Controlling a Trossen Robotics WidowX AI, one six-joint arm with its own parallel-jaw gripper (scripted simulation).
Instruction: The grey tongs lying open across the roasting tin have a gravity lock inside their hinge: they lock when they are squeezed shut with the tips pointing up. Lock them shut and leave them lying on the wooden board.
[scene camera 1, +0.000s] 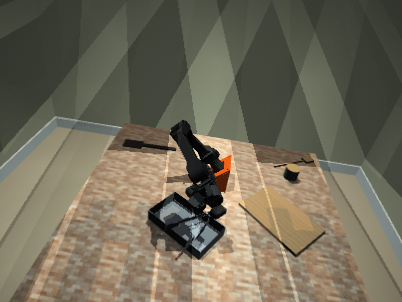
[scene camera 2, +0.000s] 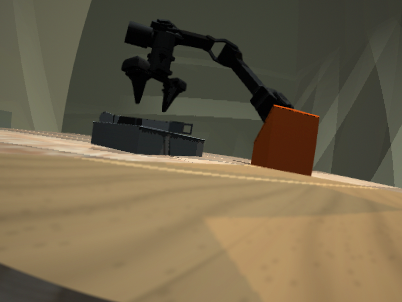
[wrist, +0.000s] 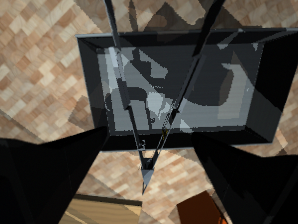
Labels:
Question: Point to my gripper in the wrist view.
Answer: At 150, 133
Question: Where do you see my gripper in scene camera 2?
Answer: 151, 108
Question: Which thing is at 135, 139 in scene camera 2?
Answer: A roasting tin.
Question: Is my gripper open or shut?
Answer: Open.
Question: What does my gripper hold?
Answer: Nothing.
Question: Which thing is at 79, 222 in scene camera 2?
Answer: A wooden board.

